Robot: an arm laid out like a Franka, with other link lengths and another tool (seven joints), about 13 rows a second.
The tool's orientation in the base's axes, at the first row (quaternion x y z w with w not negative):
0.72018 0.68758 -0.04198 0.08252
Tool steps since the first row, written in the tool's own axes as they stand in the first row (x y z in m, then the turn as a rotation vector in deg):
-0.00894 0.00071 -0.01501 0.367 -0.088 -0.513
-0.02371 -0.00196 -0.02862 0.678 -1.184 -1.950
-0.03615 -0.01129 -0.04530 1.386 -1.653 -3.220
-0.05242 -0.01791 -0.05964 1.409 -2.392 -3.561
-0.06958 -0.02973 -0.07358 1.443 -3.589 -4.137
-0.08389 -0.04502 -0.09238 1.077 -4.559 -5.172
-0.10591 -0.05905 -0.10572 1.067 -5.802 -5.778
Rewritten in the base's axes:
-0.00054 -0.00617 0.01635 -0.096 0.455 0.435
-0.00468 -0.01818 0.03213 -1.250 1.059 1.726
-0.01550 -0.02709 0.05012 -1.749 1.999 2.823
-0.02369 -0.04029 0.06664 -2.503 2.112 3.109
-0.03709 -0.05422 0.08260 -3.725 2.296 3.596
-0.05407 -0.06435 0.10264 -4.766 2.159 4.617
-0.06989 -0.08307 0.11872 -6.038 2.307 5.139

